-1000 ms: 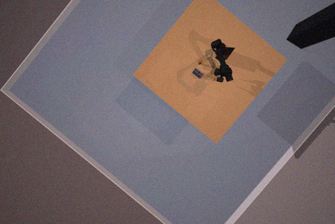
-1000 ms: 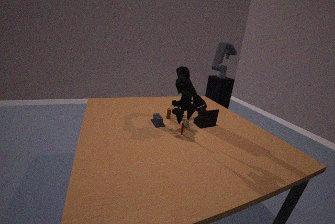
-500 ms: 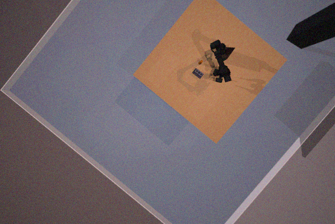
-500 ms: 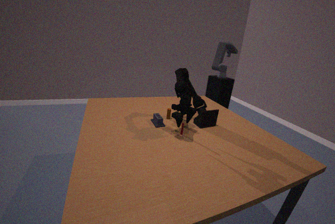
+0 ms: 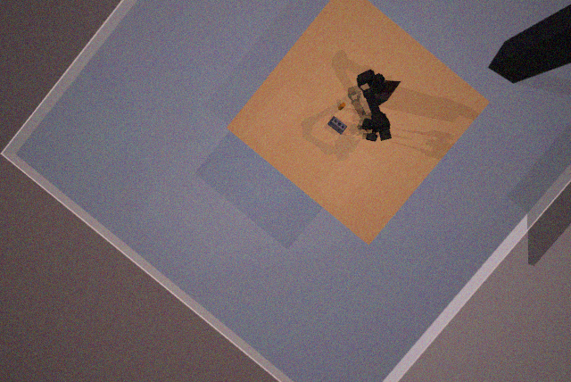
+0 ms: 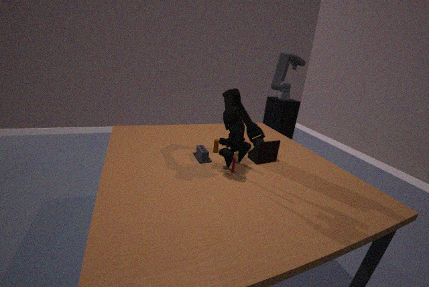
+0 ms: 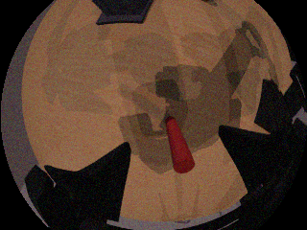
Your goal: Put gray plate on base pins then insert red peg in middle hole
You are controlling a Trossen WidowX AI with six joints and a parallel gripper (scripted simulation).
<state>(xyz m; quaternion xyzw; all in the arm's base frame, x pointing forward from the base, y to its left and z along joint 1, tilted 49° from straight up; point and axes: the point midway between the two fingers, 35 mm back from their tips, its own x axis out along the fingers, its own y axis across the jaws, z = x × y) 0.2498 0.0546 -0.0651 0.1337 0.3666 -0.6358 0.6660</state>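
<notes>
Right now my gripper tip is right at the red peg. Also, from my gripper tip: gray plate (80 mm ahead, 190 mm to the right); then base (80 mm ahead, 190 mm to the right, 40 mm below).
</notes>
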